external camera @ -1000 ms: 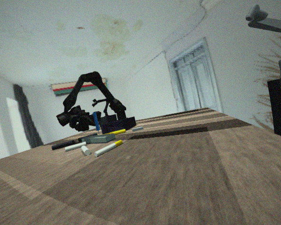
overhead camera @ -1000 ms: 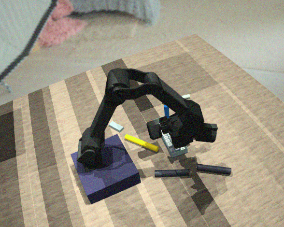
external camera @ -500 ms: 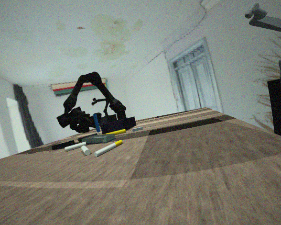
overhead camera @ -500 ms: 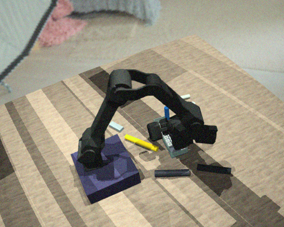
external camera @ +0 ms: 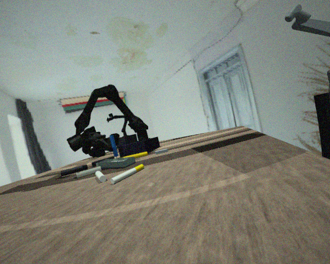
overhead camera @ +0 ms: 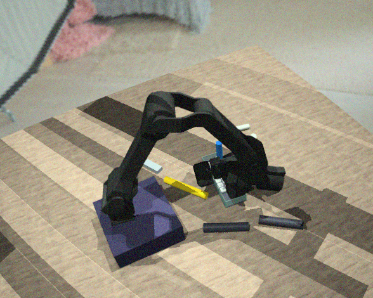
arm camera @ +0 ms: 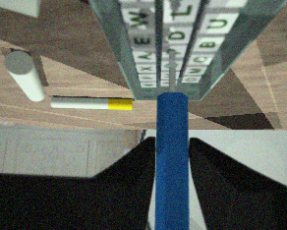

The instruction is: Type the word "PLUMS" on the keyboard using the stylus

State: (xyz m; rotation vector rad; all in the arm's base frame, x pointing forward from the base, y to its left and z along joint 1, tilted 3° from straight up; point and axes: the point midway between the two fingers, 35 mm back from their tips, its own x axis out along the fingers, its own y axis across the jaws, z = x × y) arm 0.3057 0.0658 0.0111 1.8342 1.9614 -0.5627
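My gripper tip is now 11 cm past the yellow marker, 2 cm to the left of it and 6 cm above it. Also, from my gripper tip: white-and-yellow marker 8 cm ahead, 17 cm to the left, 6 cm below; then thin grey tip 5 cm below; then blue stylus 1 cm below.
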